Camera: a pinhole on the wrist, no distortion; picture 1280 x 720 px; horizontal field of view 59.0 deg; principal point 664.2 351.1 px. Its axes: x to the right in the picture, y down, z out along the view. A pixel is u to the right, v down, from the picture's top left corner.
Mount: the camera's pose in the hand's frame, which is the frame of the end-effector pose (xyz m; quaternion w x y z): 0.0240 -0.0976 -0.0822 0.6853 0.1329 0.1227 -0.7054
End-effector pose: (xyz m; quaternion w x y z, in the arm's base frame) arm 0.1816 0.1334 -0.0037 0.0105 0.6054 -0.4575 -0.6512
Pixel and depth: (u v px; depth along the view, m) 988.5 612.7 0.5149
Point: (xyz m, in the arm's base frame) 0.0977 0.5080 -0.4140
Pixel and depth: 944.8 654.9 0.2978
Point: 0.1683 0.3379 -0.2719
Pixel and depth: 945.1 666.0 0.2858
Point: 0.1727 0.3280 -0.2660
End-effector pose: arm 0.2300 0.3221 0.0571 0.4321 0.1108 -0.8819 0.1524
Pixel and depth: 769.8 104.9 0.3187
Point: 0.1899 0.0312 -0.0621
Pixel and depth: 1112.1 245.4 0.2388
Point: 0.2435 0.0325 0.0375
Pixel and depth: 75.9 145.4 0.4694
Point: -0.0427 0.1336 -0.2449
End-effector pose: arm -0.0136 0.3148 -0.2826 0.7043 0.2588 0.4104 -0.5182
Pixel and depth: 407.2 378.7 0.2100
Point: -0.0901 0.1556 -0.2277
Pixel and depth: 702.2 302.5 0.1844
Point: -0.1438 0.1835 -0.2363
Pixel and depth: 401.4 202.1 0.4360
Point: -0.0539 -0.0012 -0.0490
